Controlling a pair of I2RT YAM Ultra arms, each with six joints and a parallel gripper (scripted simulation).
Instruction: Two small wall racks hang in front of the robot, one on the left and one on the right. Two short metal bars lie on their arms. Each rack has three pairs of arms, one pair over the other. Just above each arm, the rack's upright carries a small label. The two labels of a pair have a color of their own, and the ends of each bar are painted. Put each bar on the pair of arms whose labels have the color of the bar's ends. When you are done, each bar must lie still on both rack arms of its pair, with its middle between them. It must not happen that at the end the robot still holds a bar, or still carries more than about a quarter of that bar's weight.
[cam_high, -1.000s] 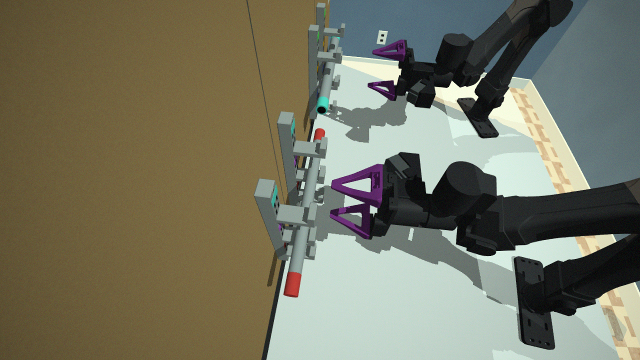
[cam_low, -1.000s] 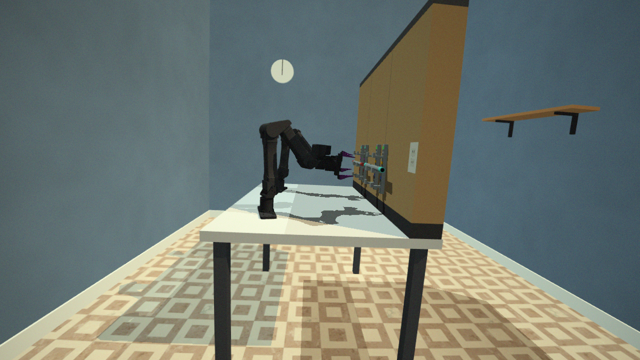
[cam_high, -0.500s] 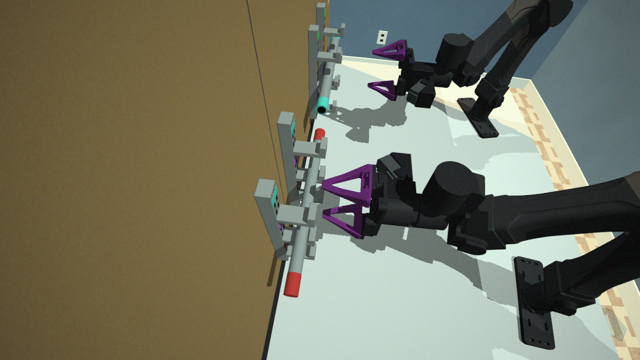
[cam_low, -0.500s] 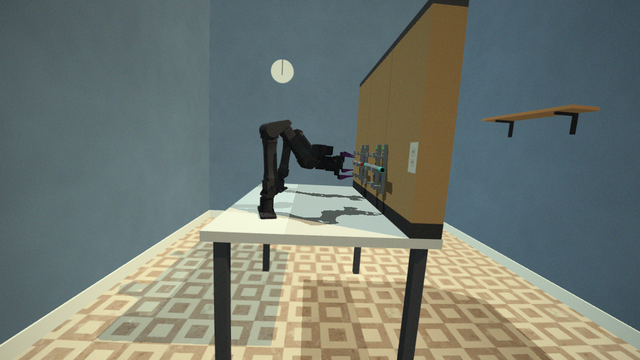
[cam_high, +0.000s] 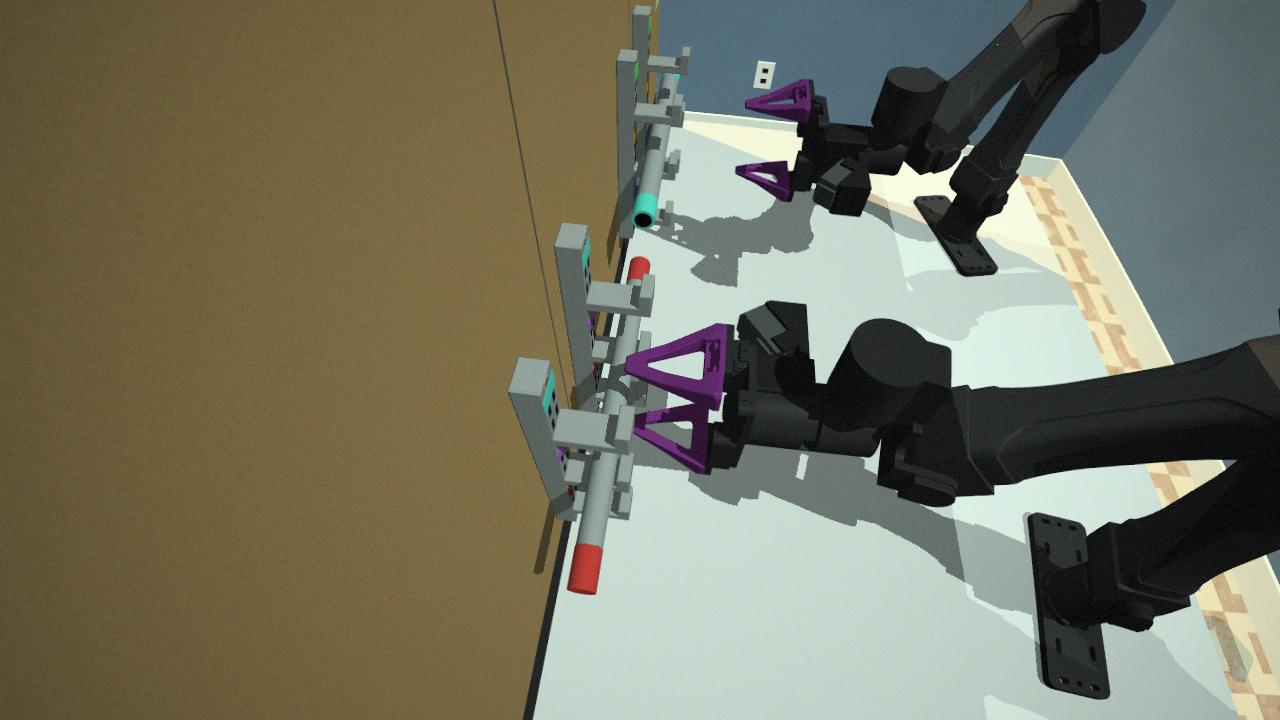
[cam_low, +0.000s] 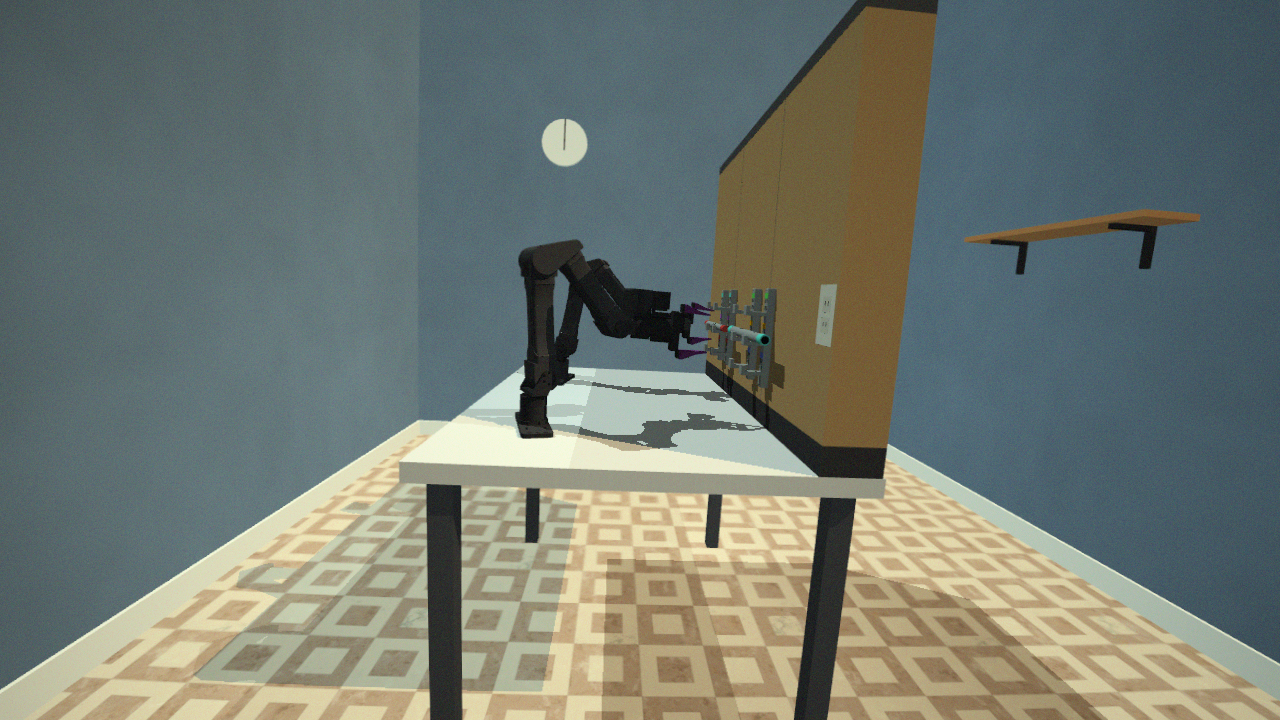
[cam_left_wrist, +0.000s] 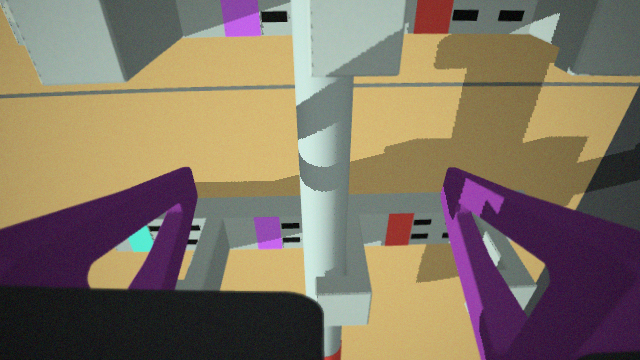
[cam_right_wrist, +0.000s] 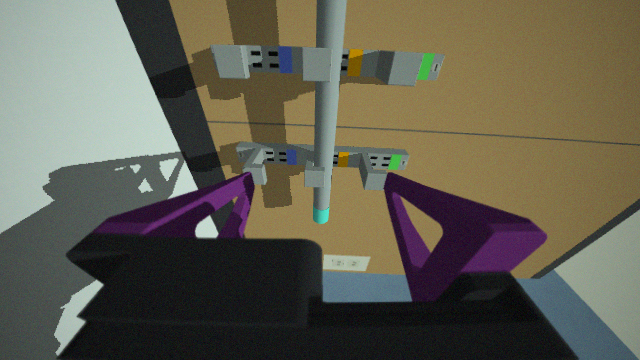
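The red-ended bar is 20 mm ahead of my left hand. Round my left hand: white wall socket (770 mm to the right, 70 mm above, 60 mm ahead); then brown wall panel (220 mm to the right, 200 mm above, 130 mm ahead); then cyan-ended bar (390 mm to the right, 20 mm ahead).
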